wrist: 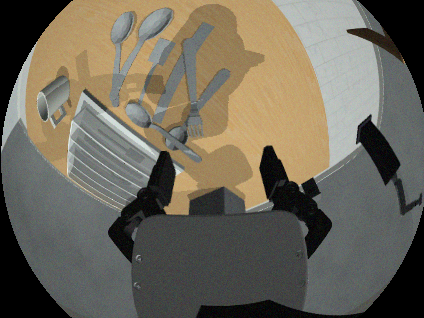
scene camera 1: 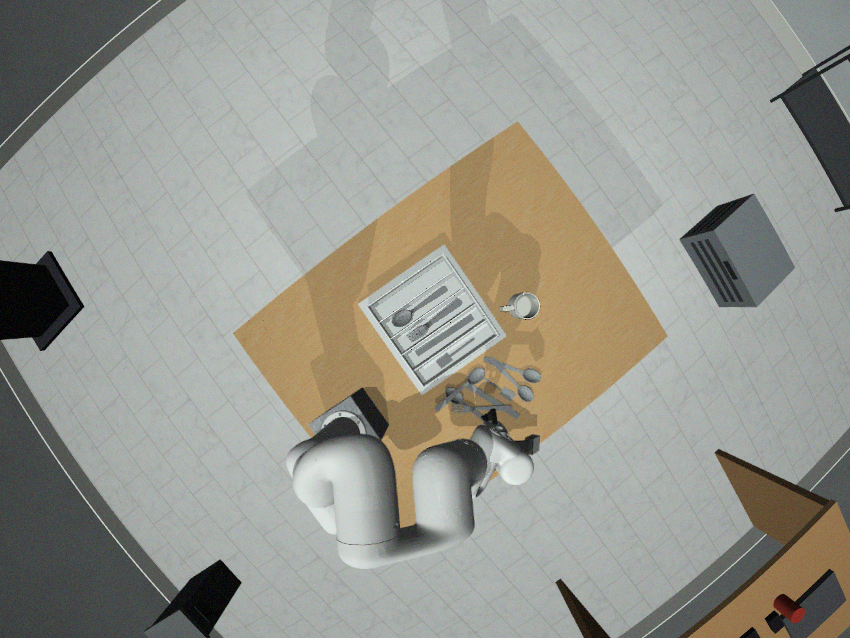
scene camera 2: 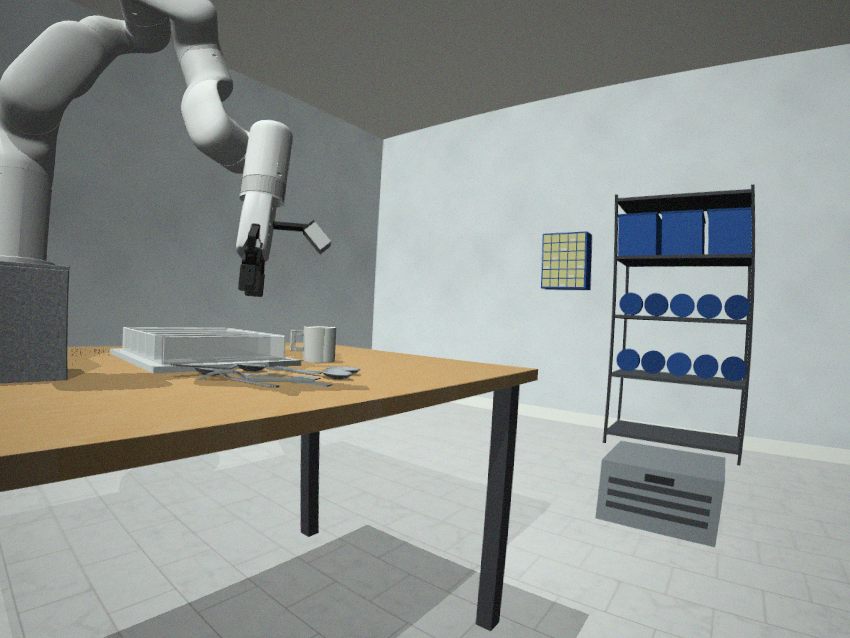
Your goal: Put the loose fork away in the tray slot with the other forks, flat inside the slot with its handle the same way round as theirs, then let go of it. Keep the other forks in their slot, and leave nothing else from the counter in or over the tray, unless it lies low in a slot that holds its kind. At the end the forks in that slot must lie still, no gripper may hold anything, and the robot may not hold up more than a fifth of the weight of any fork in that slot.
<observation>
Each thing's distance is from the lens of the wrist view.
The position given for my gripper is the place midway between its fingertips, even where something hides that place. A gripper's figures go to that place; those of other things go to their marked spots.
my gripper (wrist: 216, 159): 13 cm
white mug (wrist: 53, 96): 36 cm
fork (wrist: 189, 45): 24 cm
tray (wrist: 100, 136): 31 cm
The marked spots on the tray and the white mug are 17 cm apart.
</observation>
